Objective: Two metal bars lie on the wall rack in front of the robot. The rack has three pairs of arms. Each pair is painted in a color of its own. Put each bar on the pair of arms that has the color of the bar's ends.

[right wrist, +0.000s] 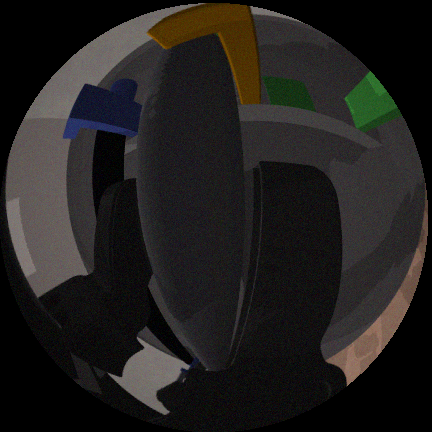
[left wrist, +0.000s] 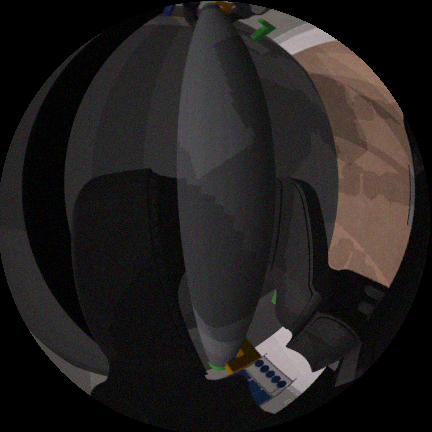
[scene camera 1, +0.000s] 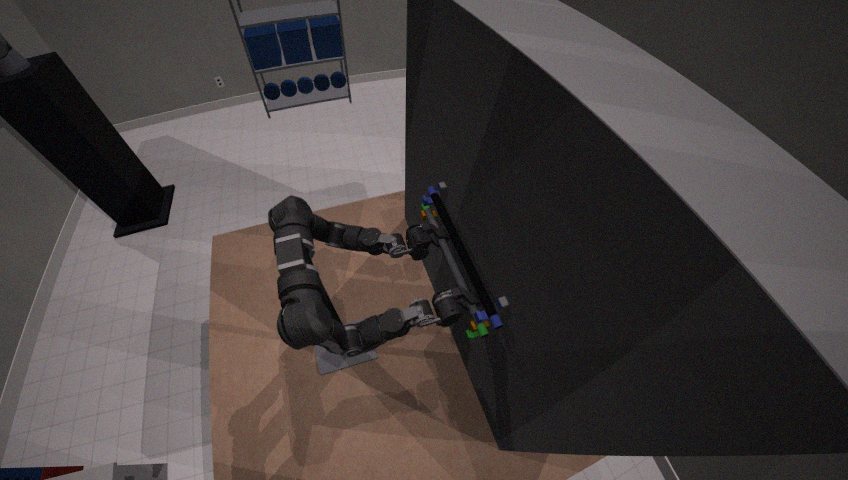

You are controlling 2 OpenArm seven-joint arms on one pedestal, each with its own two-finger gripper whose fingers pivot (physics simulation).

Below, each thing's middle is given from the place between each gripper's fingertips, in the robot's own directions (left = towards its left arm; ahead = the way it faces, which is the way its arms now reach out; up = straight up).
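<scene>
There is the grey bar (right wrist: 189, 176), which I find 3 cm behind my left hand and 11 cm to the right of it. The pedestal base (scene camera 1: 328, 362) is well below my left hand, a long way behind it and slightly to the right of it; going by their middles, it is the farthest from my left hand of the things named here. The black bar (scene camera 1: 494, 318), for its part, is 7 cm above my left hand, 11 cm to the right of it and 1 cm behind it.
My right hand is 30 mm past the grey bar and 130 mm to the right of it. The pedestal base is a long way behind my right hand, well below it and a good way to the left of it, and of these things it is the farthest from my right hand too, going by their middles. I find the black bar 70 mm above my right hand, 120 mm to the left of it and 10 mm behind it.
</scene>
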